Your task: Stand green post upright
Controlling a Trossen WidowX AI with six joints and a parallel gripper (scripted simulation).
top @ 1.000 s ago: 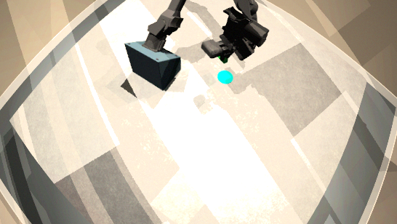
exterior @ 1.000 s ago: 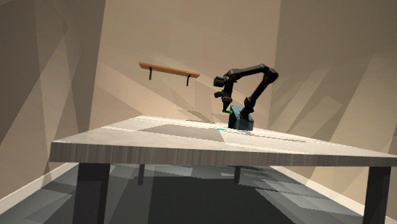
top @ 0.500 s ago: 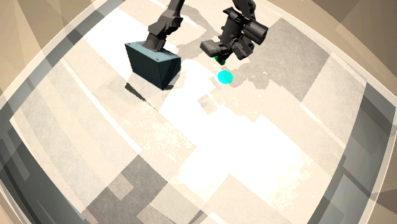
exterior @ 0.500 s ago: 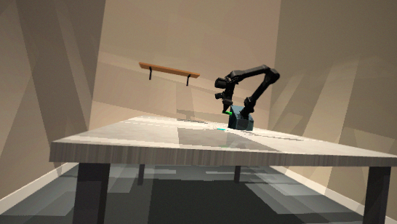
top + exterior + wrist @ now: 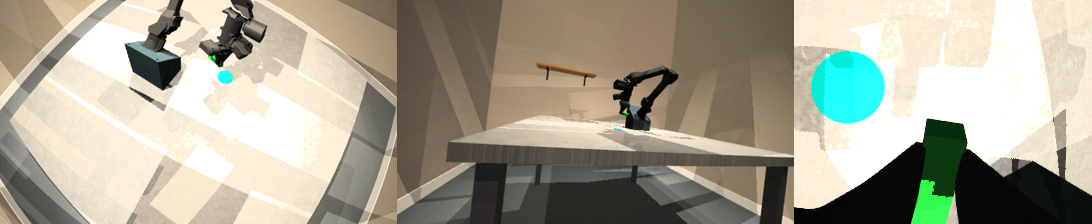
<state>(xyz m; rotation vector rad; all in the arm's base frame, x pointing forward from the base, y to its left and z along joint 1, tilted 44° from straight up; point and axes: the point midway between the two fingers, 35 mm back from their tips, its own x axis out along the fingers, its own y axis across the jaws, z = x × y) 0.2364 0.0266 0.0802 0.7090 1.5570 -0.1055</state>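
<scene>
The cyan circle lies 2 cm ahead of my gripper tip, 3 cm to the left of it and 12 cm below it. From my gripper tip the other things lie so: green post: 2 cm behind, 1 cm to the left.
</scene>
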